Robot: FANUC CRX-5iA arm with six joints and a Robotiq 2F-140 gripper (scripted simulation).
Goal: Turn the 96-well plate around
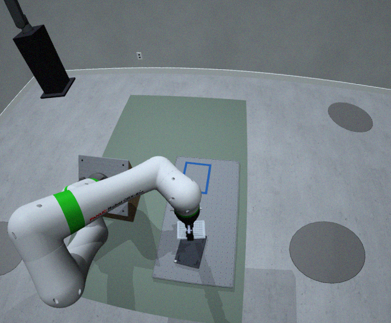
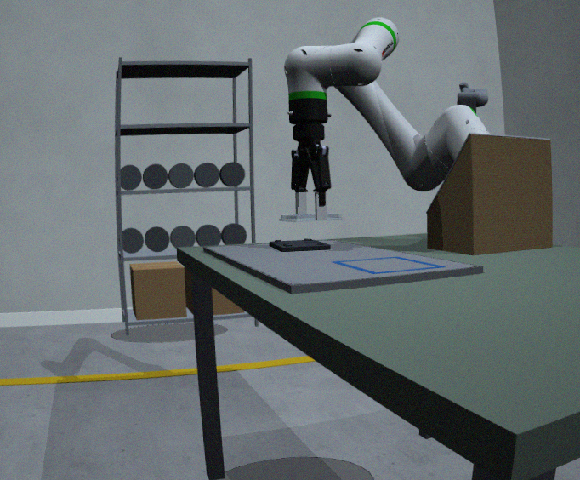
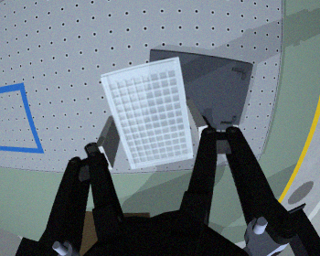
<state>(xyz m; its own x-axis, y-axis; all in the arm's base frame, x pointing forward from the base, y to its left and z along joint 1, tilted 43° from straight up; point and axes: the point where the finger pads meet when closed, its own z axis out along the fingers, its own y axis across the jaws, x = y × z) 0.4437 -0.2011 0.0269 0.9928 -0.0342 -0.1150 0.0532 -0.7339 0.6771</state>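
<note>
Right now my hand is 9 cm above the dark plate nest N1 and 8 cm to the left of it. Also, from my hand: white 96-well plate: 2 cm below; white mark: 14 cm to the right, 9 cm below, 7 cm behind.
</note>
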